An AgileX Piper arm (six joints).
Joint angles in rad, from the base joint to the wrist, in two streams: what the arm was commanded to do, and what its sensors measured. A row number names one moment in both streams.
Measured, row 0:
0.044 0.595 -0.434 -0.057 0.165 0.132
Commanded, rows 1 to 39:
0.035 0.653 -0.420 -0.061 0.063 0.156
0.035 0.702 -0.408 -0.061 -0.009 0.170
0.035 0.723 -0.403 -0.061 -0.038 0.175
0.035 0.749 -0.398 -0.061 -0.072 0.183
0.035 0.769 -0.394 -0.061 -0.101 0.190
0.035 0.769 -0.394 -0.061 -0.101 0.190
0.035 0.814 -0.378 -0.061 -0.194 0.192
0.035 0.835 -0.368 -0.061 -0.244 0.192
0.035 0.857 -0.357 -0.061 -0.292 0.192
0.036 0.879 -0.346 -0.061 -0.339 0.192
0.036 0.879 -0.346 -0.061 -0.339 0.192
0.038 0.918 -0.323 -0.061 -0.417 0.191
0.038 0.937 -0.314 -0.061 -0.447 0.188
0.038 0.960 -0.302 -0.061 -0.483 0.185
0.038 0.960 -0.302 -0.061 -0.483 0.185
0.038 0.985 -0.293 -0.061 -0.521 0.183
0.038 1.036 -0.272 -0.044 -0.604 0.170
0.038 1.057 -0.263 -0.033 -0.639 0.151
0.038 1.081 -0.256 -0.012 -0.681 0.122
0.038 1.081 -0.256 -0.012 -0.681 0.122
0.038 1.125 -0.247 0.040 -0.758 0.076
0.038 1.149 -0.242 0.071 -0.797 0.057
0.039 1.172 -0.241 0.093 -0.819 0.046
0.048 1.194 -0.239 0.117 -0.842 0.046
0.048 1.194 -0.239 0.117 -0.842 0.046
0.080 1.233 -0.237 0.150 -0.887 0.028
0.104 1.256 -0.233 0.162 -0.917 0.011
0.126 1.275 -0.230 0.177 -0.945 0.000
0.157 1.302 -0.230 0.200 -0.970 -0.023
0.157 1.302 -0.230 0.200 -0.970 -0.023
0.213 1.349 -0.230 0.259 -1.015 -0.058
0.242 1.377 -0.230 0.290 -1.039 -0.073
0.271 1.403 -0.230 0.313 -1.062 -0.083
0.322 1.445 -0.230 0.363 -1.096 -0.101
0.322 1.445 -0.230 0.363 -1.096 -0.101
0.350 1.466 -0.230 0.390 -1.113 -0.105
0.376 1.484 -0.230 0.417 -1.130 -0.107
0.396 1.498 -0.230 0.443 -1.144 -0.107
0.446 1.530 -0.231 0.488 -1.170 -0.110
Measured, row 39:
0.392 1.499 -0.234 0.420 -1.112 -0.090
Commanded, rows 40 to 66:
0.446 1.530 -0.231 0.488 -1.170 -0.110
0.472 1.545 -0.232 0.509 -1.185 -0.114
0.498 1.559 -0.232 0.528 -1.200 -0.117
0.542 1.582 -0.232 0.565 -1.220 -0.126
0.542 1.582 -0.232 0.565 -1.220 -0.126
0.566 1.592 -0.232 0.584 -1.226 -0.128
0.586 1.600 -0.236 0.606 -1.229 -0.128
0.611 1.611 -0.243 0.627 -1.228 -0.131
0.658 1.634 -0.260 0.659 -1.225 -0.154
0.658 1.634 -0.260 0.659 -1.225 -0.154
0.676 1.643 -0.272 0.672 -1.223 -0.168
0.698 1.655 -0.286 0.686 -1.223 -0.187
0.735 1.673 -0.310 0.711 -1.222 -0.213
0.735 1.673 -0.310 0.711 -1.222 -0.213
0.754 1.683 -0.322 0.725 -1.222 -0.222
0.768 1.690 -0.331 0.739 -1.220 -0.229
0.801 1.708 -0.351 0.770 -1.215 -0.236
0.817 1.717 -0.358 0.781 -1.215 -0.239
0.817 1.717 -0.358 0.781 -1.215 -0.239
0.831 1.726 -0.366 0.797 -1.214 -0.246
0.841 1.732 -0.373 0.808 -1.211 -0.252
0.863 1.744 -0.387 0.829 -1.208 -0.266
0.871 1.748 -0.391 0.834 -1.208 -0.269
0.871 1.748 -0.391 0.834 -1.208 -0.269
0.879 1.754 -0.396 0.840 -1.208 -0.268
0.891 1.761 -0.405 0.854 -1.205 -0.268
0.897 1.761 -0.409 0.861 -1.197 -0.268
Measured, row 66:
0.880 1.757 -0.393 0.840 -1.204 -0.258
